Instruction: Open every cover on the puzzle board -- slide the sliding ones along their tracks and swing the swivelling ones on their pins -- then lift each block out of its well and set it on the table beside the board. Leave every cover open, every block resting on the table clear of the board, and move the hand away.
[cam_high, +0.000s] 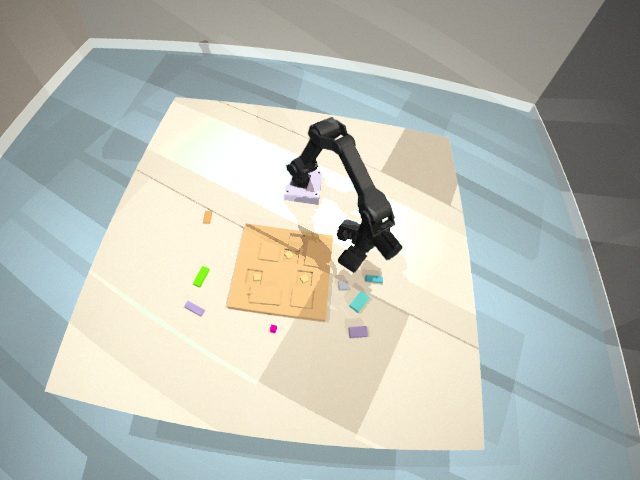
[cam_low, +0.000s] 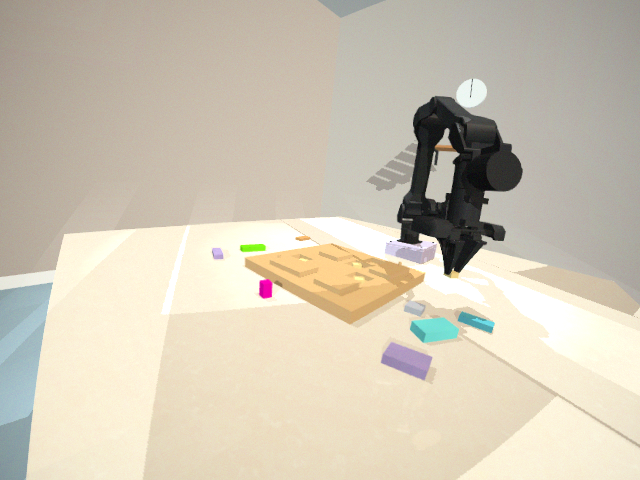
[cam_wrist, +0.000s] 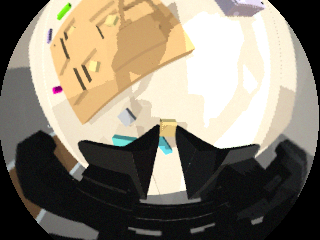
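Now: gripper tip 200 mm to the left of the tan puzzle board, 90 mm short of it and 40 mm above it. Round my gripper tip: lilac block (220 mm ahead, 60 mm to the left, 60 mm below); then cyan block (120 mm ahead, 50 mm below, 40 mm to the left); then grey cube (80 mm ahead, 60 mm below, 20 mm to the right).
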